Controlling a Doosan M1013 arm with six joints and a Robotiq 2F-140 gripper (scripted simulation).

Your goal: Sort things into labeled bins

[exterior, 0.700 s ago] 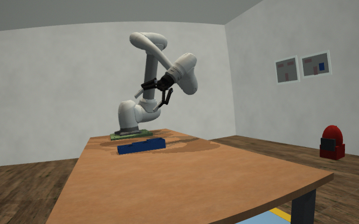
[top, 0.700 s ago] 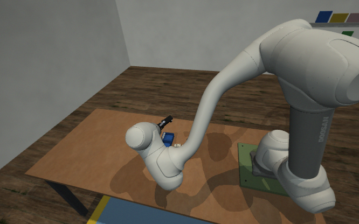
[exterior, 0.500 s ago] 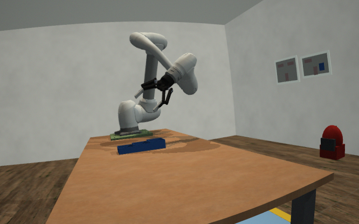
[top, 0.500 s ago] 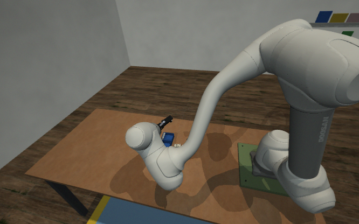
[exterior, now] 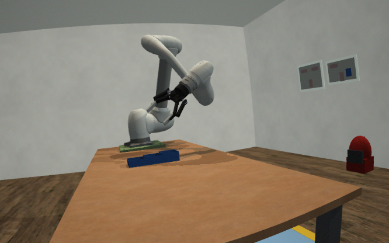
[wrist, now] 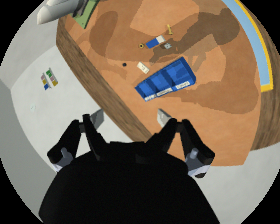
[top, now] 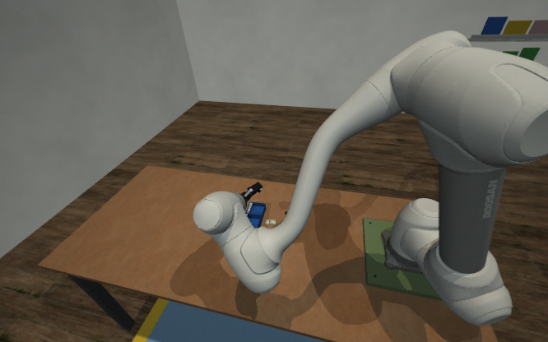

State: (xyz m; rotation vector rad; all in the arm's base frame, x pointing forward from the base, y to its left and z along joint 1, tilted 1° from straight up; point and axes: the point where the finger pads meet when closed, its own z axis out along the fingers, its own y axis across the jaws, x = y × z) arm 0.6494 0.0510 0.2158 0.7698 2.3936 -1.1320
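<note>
Right now the long blue bin is 21 cm below my hand, 5 cm to the right of it and 2 cm ahead of it. The rest, counted from my hand: brass bolt (23 cm below, 12 cm behind, 9 cm to the left); then brass nut (23 cm below, 13 cm behind, 3 cm to the right); then white flat part (23 cm below, 9 cm to the right, 6 cm behind).
</note>
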